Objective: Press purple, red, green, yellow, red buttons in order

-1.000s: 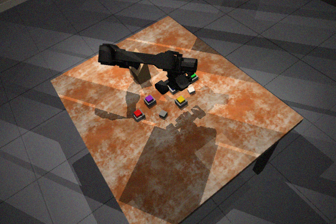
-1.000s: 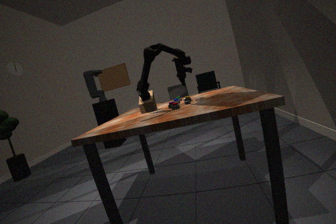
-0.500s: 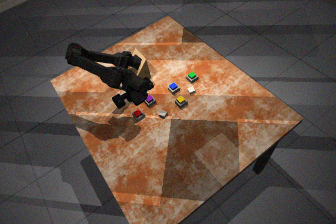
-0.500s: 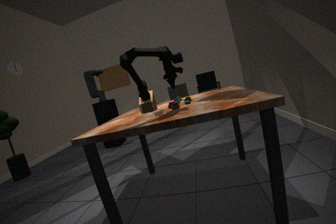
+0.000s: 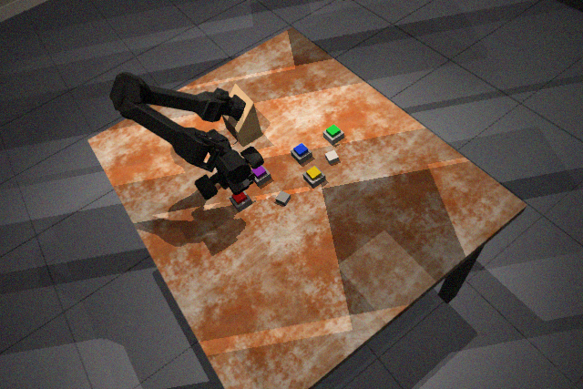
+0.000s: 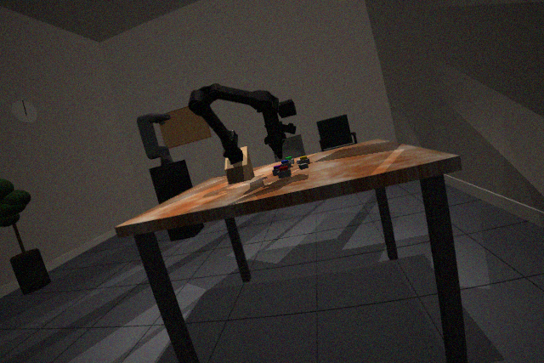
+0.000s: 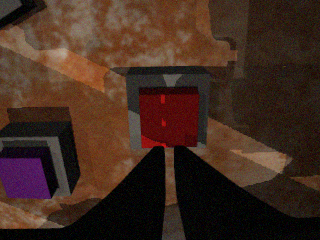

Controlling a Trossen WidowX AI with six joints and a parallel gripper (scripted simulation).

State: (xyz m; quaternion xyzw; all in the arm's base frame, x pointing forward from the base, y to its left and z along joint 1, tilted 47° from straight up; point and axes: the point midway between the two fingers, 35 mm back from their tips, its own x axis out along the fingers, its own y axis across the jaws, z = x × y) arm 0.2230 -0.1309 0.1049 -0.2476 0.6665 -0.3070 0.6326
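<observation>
The red button lies 4 cm below my gripper tip. From my gripper tip the other things lie so: purple button 9 cm to the left, 4 cm below, 3 cm behind; then grey block 10 cm to the left, 8 cm ahead, 6 cm below; then yellow button 21 cm to the left, 9 cm ahead, 4 cm below.
</observation>
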